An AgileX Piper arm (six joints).
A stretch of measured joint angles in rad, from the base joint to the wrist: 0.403, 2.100, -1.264, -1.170, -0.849, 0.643; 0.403, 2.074, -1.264, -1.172, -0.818, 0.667; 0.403, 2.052, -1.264, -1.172, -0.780, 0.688; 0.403, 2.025, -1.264, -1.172, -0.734, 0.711; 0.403, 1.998, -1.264, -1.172, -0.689, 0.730; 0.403, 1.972, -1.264, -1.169, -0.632, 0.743; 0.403, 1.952, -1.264, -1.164, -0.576, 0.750; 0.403, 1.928, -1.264, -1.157, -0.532, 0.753; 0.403, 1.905, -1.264, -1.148, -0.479, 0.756; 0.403, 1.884, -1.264, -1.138, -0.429, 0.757; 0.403, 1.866, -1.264, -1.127, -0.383, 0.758; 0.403, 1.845, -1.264, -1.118, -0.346, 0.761; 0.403, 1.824, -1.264, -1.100, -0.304, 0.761; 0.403, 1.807, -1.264, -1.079, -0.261, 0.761
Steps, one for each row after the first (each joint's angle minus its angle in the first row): 0.000, -0.026, 0.000, -0.002, 0.031, 0.024; 0.000, -0.048, 0.000, -0.002, 0.069, 0.045; 0.000, -0.075, 0.000, -0.002, 0.115, 0.068; 0.000, -0.102, 0.000, -0.002, 0.160, 0.087; 0.000, -0.128, 0.000, 0.001, 0.217, 0.100; 0.000, -0.148, 0.000, 0.006, 0.273, 0.107; 0.000, -0.172, 0.000, 0.013, 0.317, 0.110; 0.000, -0.195, 0.000, 0.022, 0.370, 0.113; 0.000, -0.216, 0.000, 0.032, 0.420, 0.114; 0.000, -0.234, 0.000, 0.043, 0.466, 0.115; 0.000, -0.255, 0.000, 0.052, 0.503, 0.118; 0.000, -0.276, 0.000, 0.070, 0.545, 0.118; 0.000, -0.293, 0.000, 0.091, 0.588, 0.118
